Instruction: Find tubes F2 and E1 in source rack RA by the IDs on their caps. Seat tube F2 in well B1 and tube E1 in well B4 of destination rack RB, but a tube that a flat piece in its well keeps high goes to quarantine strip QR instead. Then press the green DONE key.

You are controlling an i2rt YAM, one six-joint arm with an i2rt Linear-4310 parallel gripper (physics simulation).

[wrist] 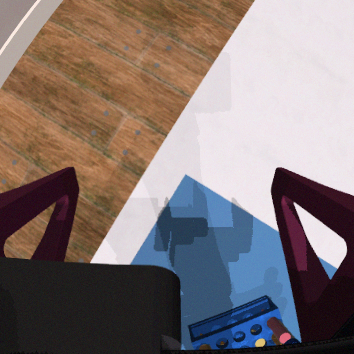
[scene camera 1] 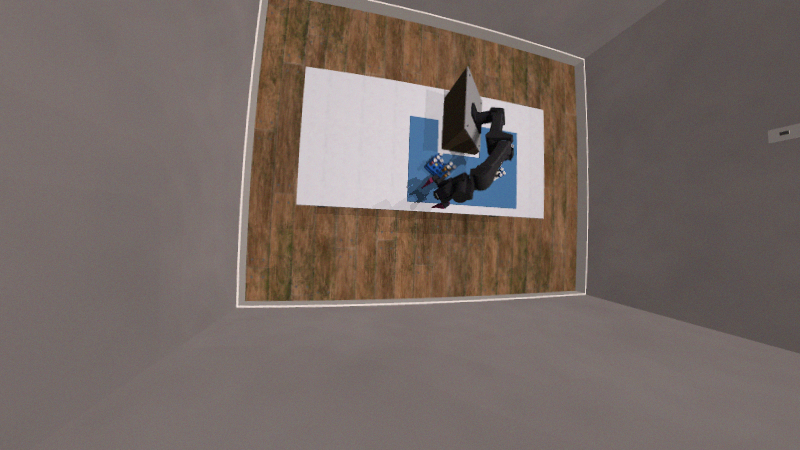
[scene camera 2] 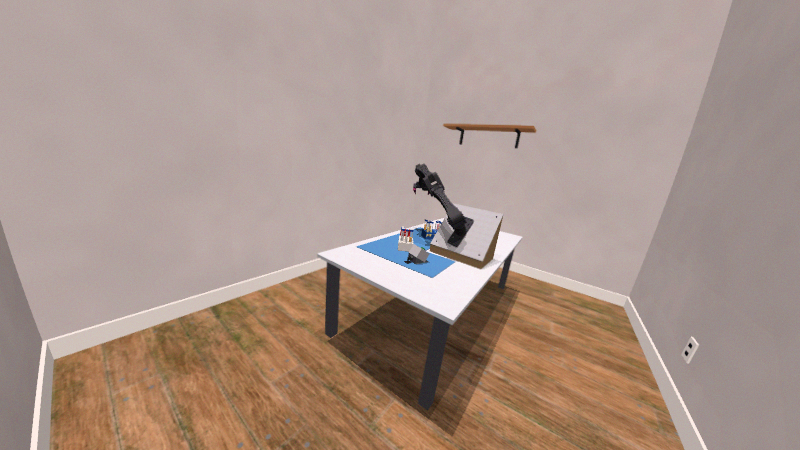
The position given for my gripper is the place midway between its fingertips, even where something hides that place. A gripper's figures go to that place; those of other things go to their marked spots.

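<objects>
Distance of my gripper (wrist: 174, 177): 130 mm from the lens. For a blue mat (wrist: 224, 257), 420 mm from the lens.
</objects>
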